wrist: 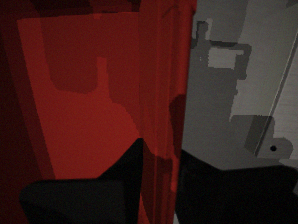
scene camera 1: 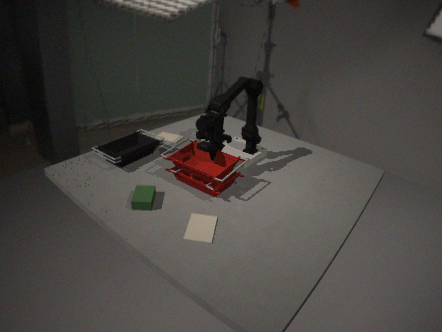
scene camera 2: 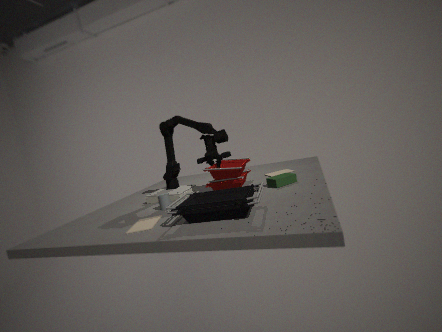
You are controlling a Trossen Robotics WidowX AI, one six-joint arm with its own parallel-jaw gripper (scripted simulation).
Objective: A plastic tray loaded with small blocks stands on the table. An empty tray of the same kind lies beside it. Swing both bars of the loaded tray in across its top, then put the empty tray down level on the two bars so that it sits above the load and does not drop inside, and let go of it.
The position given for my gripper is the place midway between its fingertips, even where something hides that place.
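Note:
Through the wrist view I can see my gripper (wrist: pixel 150 142), and a red tray (wrist: pixel 86 86) is there too. Scene camera 1 gives me the tray (scene camera 1: pixel 190 159) again, together with a beige card (scene camera 1: pixel 200 228).

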